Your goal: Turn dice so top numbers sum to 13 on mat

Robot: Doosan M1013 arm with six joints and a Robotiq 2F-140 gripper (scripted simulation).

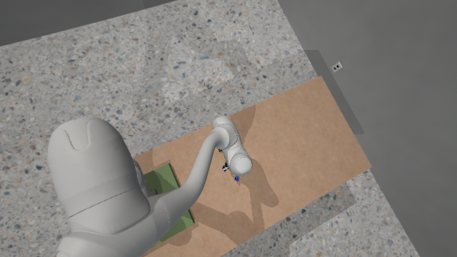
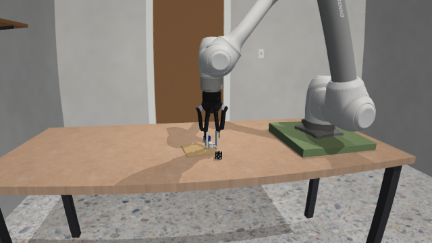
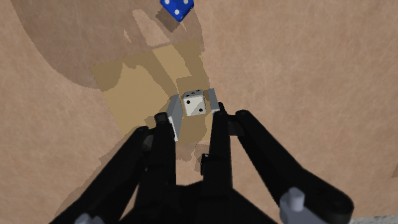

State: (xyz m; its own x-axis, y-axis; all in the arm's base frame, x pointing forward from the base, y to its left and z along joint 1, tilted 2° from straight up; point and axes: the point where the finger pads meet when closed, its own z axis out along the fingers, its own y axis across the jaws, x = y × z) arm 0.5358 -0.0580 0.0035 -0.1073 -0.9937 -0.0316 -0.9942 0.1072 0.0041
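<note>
Now: hand 30 mm above the white die. The rest, counted from my hand: blue die 10 mm behind, 110 mm to the right, 30 mm below; tan mat 50 mm ahead, 10 mm to the right, 40 mm below; black die 10 mm ahead, 110 mm to the left, 30 mm below.
</note>
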